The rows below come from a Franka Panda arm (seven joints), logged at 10 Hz.
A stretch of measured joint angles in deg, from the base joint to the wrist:
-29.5 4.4 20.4 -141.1 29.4 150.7 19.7
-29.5 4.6 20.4 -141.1 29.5 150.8 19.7
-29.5 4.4 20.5 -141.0 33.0 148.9 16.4
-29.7 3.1 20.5 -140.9 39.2 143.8 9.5
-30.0 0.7 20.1 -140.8 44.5 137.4 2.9
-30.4 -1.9 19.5 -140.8 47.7 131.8 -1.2
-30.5 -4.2 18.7 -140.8 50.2 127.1 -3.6
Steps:
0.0 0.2 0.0 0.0 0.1 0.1 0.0
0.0 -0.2 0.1 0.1 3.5 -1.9 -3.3
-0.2 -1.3 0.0 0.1 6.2 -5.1 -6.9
-0.3 -2.4 -0.4 0.1 5.3 -6.4 -6.6
-0.4 -2.6 -0.6 0.0 3.2 -5.6 -4.1
-0.1 -2.3 -0.8 0.0 2.5 -4.7 -2.4

